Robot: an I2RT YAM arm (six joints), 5 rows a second.
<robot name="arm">
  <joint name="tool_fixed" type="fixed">
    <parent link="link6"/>
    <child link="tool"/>
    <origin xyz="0 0 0" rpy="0 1.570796 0"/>
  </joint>
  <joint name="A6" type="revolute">
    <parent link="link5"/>
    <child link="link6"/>
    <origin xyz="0.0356 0 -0.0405"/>
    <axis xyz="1 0 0"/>
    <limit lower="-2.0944" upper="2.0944"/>
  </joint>
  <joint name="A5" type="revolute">
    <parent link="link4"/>
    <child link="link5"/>
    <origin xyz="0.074 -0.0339 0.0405"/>
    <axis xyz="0 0 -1"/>
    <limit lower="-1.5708" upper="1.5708"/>
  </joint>
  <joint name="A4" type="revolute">
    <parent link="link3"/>
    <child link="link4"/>
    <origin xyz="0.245 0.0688 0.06"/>
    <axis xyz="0 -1 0"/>
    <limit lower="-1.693" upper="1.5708"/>
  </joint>
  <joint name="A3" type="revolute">
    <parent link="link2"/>
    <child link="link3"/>
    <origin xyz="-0.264 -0.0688 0"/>
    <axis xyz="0 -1 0"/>
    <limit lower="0" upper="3.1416"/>
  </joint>
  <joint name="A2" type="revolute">
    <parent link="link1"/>
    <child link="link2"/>
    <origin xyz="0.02 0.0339 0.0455"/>
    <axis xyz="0 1 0"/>
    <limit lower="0" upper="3.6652"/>
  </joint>
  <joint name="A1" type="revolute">
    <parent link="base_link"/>
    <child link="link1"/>
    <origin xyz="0 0 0.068"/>
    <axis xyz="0 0 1"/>
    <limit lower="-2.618" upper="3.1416"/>
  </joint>
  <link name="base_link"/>
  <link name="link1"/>
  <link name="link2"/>
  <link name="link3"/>
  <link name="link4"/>
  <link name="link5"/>
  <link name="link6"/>
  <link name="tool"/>
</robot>
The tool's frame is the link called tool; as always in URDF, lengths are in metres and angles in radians.
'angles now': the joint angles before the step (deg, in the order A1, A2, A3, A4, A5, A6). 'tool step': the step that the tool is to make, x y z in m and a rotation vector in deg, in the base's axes. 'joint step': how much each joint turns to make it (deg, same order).
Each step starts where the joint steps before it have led.
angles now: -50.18, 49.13, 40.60, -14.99, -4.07, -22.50
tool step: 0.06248, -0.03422, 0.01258, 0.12, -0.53, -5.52
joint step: 7.14, 17.24, 10.43, 6.93, 11.43, 5.46
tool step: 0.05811, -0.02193, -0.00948, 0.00, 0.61, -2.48
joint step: 4.92, 13.97, 7.92, 5.08, 6.93, 2.68
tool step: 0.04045, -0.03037, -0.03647, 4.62, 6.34, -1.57
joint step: 0.33, 13.71, 7.62, -1.93, 1.79, 0.70
